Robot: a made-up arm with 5 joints.
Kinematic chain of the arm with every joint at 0, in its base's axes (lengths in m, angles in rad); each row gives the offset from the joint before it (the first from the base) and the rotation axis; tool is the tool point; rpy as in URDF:
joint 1: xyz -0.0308 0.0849 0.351 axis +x
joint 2: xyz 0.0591 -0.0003 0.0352 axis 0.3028 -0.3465 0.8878
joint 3: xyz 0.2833 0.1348 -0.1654 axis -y
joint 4: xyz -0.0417 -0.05 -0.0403 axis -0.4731 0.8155 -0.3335
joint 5: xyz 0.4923 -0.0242 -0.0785 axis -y
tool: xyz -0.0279 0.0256 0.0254 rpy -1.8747 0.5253 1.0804
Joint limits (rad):
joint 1: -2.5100..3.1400
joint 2: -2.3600..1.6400
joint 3: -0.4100..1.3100
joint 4: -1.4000..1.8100
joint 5: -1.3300..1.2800
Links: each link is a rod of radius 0.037 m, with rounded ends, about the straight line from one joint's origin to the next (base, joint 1, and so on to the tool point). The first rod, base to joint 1, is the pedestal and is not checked.
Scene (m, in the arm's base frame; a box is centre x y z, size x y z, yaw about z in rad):
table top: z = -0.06
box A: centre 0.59 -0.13 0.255 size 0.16 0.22 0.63 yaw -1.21
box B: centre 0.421 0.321 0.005 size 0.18 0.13 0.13 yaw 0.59
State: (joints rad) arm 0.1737 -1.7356 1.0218 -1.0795 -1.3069
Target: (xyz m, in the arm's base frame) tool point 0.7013 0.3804 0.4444
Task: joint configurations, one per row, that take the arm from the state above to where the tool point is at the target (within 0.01 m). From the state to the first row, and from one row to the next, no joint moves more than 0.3 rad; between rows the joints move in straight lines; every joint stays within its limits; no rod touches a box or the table.
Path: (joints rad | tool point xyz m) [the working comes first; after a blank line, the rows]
Joints at the target: 0.0403 0.2493 0.1221 -0.3847 -1.3300
Straight joint move there: touches box A.

1: 0.1309 -1.4563 0.9635 -1.0872 -1.2902 | 0.3377 -0.0474 0.4792
2: 0.0881 -1.1770 0.9053 -1.0948 -1.2735 | 0.3574 0.0045 0.5141
3: 0.0453 -0.8977 0.8470 -1.1025 -1.2568 | 0.3662 0.0626 0.5492
4: 0.0025 -0.6184 0.7888 -1.1102 -1.2401 | 0.3624 0.1250 0.5833
5: 0.0151 -0.3292 0.5665 -0.8683 -1.2701 | 0.5189 0.1337 0.5776
6: 0.0277 -0.0400 0.3443 -0.6265 -1.3000 | 0.6457 0.2229 0.5243
7: 0.0403 0.2493 0.1221 -0.3847 -1.3300 | 0.7013 0.3804 0.4444

